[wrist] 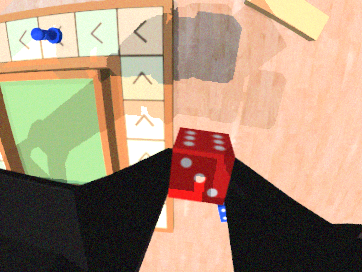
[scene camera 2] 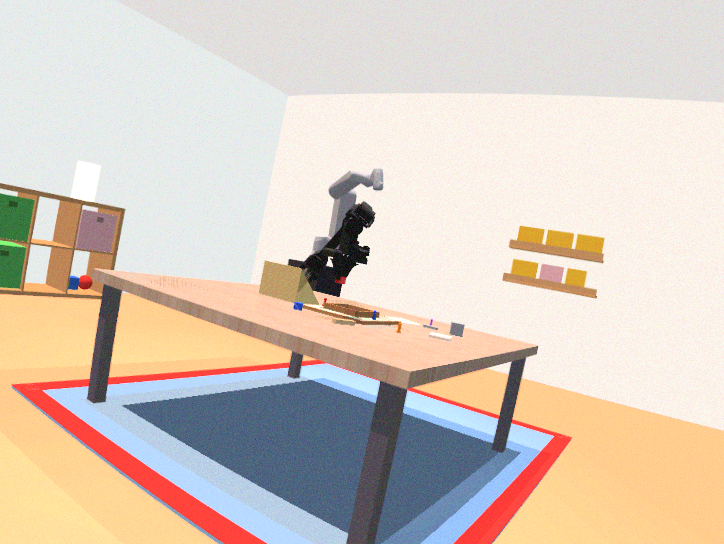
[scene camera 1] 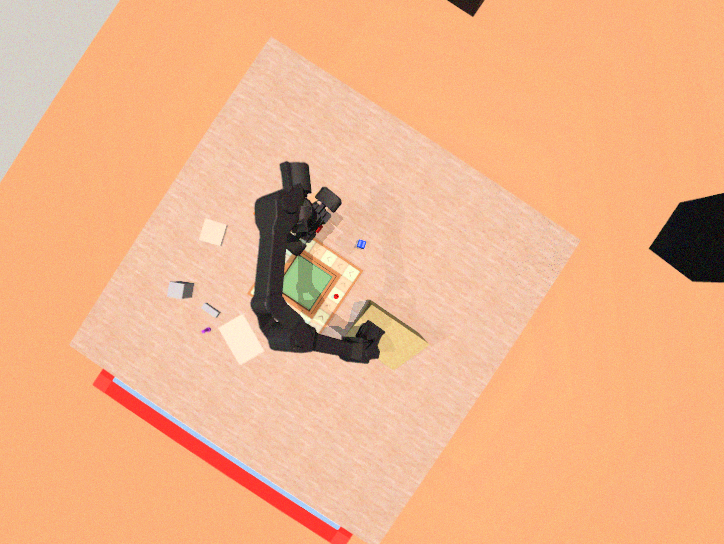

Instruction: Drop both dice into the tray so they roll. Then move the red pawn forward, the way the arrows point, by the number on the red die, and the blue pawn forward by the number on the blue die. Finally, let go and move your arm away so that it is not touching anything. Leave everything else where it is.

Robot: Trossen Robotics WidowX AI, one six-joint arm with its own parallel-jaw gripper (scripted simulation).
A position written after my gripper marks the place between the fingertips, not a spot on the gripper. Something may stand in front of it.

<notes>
In view: my gripper point(scene camera 1: 317, 227), a beige card point(scene camera 1: 237, 333) and a green tray point(scene camera 1: 304, 282).
My gripper is seen too in the wrist view point(wrist: 200, 161) and in scene camera 2 point(scene camera 2: 340, 280).
</notes>
